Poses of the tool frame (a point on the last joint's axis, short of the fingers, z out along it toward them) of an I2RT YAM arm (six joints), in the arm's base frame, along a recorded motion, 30 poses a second.
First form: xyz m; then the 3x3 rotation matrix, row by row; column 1 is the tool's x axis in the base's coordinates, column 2 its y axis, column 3 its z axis. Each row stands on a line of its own.
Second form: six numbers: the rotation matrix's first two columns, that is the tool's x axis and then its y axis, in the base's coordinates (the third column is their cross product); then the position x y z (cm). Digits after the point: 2 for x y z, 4 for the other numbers.
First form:
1:
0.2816, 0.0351, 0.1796
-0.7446, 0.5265, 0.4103
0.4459, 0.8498, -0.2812
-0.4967, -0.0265, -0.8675
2:
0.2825, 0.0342, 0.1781
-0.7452, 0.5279, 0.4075
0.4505, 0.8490, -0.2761
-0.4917, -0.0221, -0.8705
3:
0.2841, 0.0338, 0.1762
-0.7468, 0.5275, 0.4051
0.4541, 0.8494, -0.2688
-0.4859, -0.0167, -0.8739
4:
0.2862, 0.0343, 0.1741
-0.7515, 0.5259, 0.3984
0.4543, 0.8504, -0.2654
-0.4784, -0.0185, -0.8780
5:
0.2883, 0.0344, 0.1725
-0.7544, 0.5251, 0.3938
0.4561, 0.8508, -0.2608
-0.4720, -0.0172, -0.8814
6:
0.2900, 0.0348, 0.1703
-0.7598, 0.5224, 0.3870
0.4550, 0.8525, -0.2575
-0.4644, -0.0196, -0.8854
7:
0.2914, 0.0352, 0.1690
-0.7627, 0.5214, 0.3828
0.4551, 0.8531, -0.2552
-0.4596, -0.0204, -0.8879
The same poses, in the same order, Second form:
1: -0.7446, 0.4459, -0.4967, 0.5265, 0.8498, -0.0265, 28.16, 3.51, 17.96
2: -0.7452, 0.4505, -0.4917, 0.5279, 0.8490, -0.0221, 28.25, 3.42, 17.81
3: -0.7468, 0.4541, -0.4859, 0.5275, 0.8494, -0.0167, 28.41, 3.38, 17.62
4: -0.7515, 0.4543, -0.4784, 0.5259, 0.8504, -0.0185, 28.62, 3.43, 17.41
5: -0.7544, 0.4561, -0.4720, 0.5251, 0.8508, -0.0172, 28.83, 3.44, 17.25
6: -0.7598, 0.4550, -0.4644, 0.5224, 0.8525, -0.0196, 29.00, 3.48, 17.03
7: -0.7627, 0.4551, -0.4596, 0.5214, 0.8531, -0.0204, 29.14, 3.52, 16.90
